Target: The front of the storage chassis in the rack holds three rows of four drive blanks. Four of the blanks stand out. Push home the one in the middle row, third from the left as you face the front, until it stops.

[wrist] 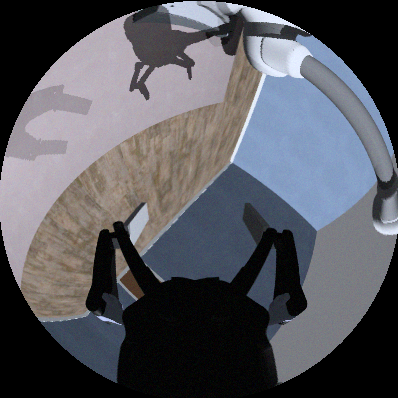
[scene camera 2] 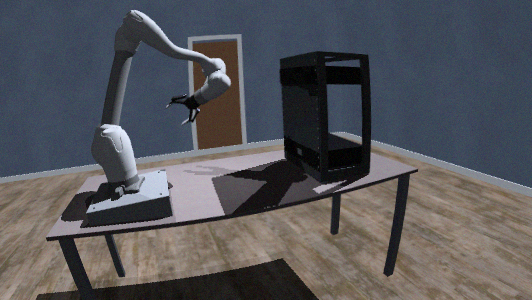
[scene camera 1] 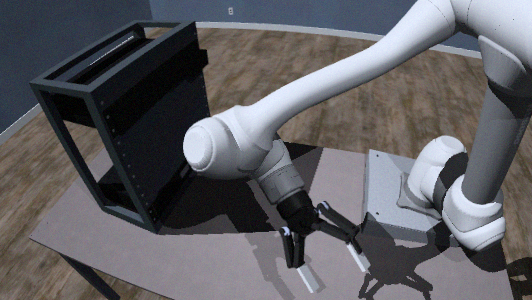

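Where they show: gripper, between the fingertips: (wrist: 195, 211) (scene camera 2: 174, 115) (scene camera 1: 339, 280); arm's base, origin of its link: (scene camera 2: 125, 187) (scene camera 1: 420, 196).
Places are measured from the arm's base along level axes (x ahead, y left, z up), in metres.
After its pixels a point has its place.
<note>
The rack (scene camera 1: 142, 56) @(x 0.884, y 0.281, z 0.532 m) (scene camera 2: 365, 115) @(x 1.160, y 0.002, z 0.232 m) is a dark upright frame on the table, its front seen at a steep angle. Dark units sit in it high and low, and a low black unit (scene camera 2: 345, 143) @(x 1.109, y 0.129, z 0.072 m) shows through its open side. The front is too dark to make out the storage chassis, its rows or the drive blanks, standing out or flush. My gripper (scene camera 1: 336, 275) @(x 0.223, y 0.544, z 0.243 m) (scene camera 2: 177, 114) @(x 0.223, y 0.544, z 0.243 m) (wrist: 195, 211) @(x 0.223, y 0.544, z 0.243 m) is wide open with nothing between its fingers. It hangs above the table, well apart from the rack, and points away from it. The rack does not show in the wrist view.
The table (scene camera 1: 200, 260) @(x 0.667, y 0.504, z -0.072 m) (scene camera 2: 192, 185) @(x 0.315, y 0.167, z -0.072 m) carries the rack at one end and the arm's grey base plate (scene camera 1: 385, 175) @(x 0.151, y -0.050, z 0.011 m) (scene camera 2: 130, 210) @(x 0.068, y -0.205, z -0.027 m) at the other. The white arm reaches over between them and covers part of the rack's lower front in scene camera 1. A brown door (scene camera 2: 217, 100) stands behind.
</note>
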